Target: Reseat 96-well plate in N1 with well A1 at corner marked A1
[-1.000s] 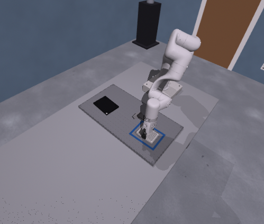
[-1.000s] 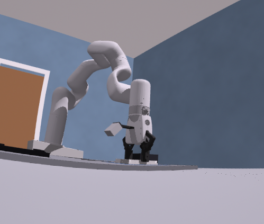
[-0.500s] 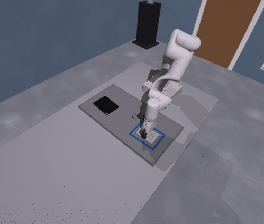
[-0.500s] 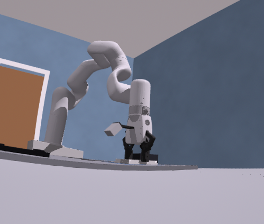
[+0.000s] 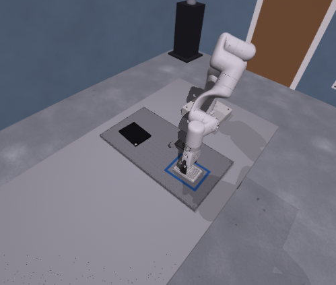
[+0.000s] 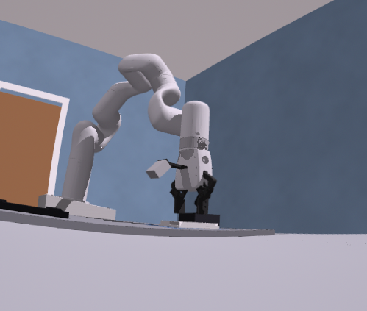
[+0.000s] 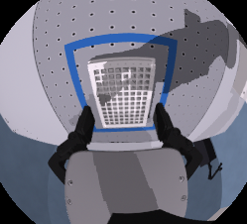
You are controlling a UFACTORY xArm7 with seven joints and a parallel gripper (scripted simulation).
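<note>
The white 96-well plate is 40 mm below my hand. The rest, counted from my hand: black plate nest N1 (390 mm to the right, 40 mm below, 30 mm ahead).
</note>
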